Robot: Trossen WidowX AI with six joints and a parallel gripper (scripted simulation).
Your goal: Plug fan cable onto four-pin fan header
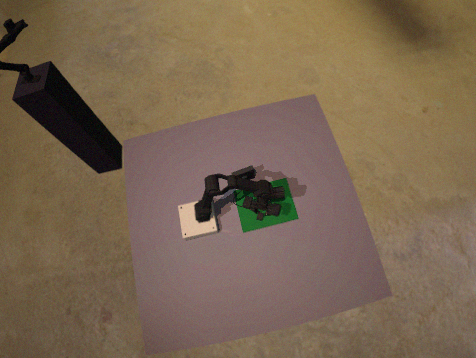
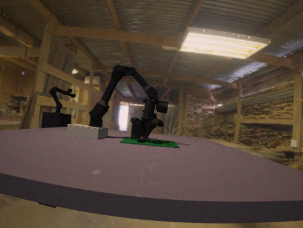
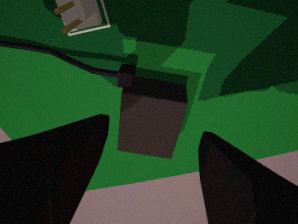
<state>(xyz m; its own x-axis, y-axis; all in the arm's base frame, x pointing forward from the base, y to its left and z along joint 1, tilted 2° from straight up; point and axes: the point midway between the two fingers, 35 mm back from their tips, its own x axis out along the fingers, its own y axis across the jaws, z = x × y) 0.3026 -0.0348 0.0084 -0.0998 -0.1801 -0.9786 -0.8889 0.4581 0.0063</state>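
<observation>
Right now my gripper tip is 20 mm above the black fan plug, 10 mm to the left of it and 10 mm past it. The rest, counted from my gripper tip: four-pin fan header (60 mm to the left, 30 mm below, 20 mm behind); green board (60 mm to the left, 50 mm below, 40 mm ahead); fan (220 mm to the left, 50 mm behind, 30 mm above).
</observation>
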